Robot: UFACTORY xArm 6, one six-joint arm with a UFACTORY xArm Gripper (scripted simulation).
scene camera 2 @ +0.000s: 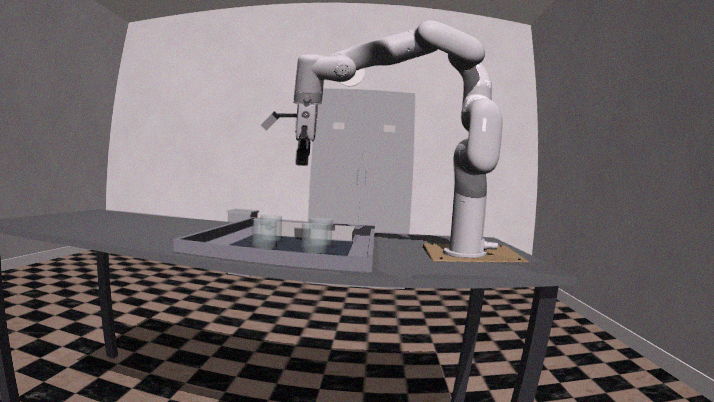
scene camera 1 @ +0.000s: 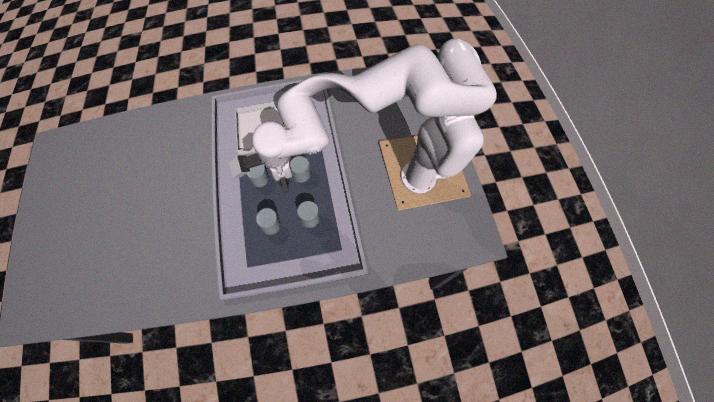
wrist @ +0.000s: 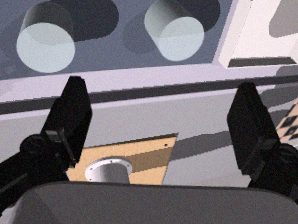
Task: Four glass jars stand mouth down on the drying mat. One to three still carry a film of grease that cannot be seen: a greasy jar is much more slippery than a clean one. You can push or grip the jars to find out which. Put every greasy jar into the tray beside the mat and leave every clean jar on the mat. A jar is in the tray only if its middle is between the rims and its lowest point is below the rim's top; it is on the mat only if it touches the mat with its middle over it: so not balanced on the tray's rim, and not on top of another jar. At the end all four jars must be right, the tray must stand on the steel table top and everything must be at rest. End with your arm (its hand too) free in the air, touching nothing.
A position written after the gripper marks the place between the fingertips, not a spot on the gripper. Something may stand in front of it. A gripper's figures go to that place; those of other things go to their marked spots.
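The gripper (scene camera 2: pixel 302 160) is 1.32 m from the lens. A dark drying mat (scene camera 2: pixel 286 243) lies 1.37 m from the lens, while a glass jar (scene camera 2: pixel 314 238) stands 1.21 m from the lens; the marked spots on the mat and the jar are 0.18 m apart.
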